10 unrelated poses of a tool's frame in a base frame.
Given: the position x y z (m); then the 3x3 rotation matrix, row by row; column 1 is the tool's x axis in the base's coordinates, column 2 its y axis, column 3 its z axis. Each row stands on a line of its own.
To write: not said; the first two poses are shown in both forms.
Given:
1:
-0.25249 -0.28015 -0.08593
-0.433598 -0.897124 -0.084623
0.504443 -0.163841 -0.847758
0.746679 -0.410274 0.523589
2:
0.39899 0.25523 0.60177
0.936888 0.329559 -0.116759
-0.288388 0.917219 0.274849
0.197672 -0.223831 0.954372
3:
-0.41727 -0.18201 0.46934
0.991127 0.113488 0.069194
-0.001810 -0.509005 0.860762
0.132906 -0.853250 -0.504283
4:
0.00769 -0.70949 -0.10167
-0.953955 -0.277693 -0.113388
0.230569 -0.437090 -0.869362
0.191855 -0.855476 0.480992
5:
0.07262 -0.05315 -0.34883
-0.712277 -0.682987 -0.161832
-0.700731 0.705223 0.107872
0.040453 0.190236 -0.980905
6:
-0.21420 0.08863 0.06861
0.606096 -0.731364 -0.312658
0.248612 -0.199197 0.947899
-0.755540 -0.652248 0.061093
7:
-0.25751 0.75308 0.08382
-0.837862 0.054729 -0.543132
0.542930 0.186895 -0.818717
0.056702 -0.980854 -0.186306
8:
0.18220 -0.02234 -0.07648
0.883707 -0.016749 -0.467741
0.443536 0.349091 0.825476
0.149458 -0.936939 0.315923
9:
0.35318 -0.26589 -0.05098
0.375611 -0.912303 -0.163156
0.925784 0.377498 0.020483
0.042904 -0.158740 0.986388
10:
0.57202 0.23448 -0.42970
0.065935 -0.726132 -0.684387
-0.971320 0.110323 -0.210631
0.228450 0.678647 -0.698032
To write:
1: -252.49 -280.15 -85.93 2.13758 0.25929 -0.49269 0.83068
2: 398.99 255.23 601.77 0.44120 -0.58390 -0.36816 -0.72355
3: -417.27 -182.01 469.34 2.10724 -0.99706 -0.03706 -0.06707
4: 7.69 -709.49 -101.67 2.84055 0.02342 -0.51471 0.85705
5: 72.62 -53.15 -348.83 3.03181 0.37587 -0.92313 -0.08098
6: -214.20 88.63 68.61 1.84004 -0.82998 0.22972 0.50830
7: -257.51 753.08 83.82 2.73541 -0.20518 -0.75908 0.61781
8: 182.20 -22.34 -76.48 1.29287 -0.91637 -0.32091 0.23933
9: 353.18 -265.89 -50.98 1.19206 -0.09645 -0.11089 0.98914
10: 572.02 234.48 -429.70 2.43548 0.68524 -0.70339 -0.18893
